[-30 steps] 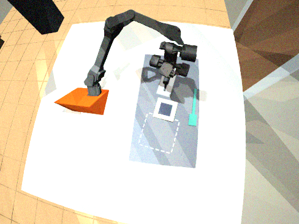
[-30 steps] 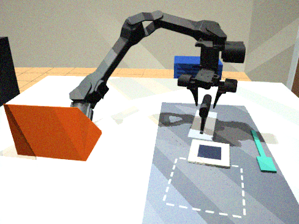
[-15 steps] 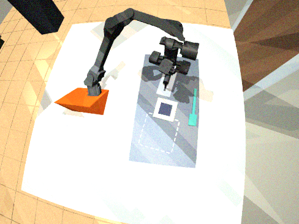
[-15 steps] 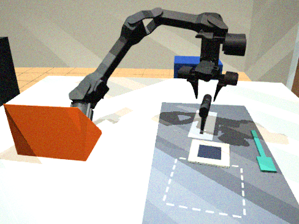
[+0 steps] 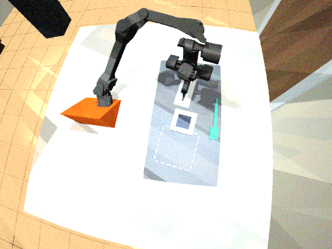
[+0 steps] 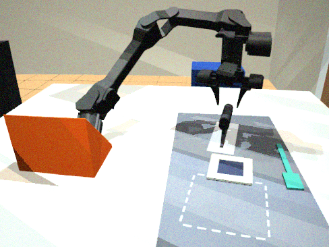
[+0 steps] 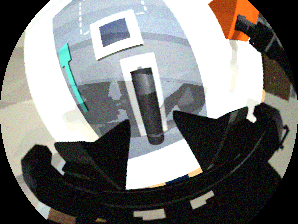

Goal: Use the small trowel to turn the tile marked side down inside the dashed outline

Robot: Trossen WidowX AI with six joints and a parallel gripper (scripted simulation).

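The small trowel is 60 mm below my gripper tip, 20 mm to the right of it and 10 mm behind it. Also, from my gripper tip: tile: 180 mm to the right, 100 mm below, 10 mm behind; then teal flat tool: 180 mm to the right, 140 mm ahead, 100 mm below; then grey mat: 150 mm to the right, 120 mm below.
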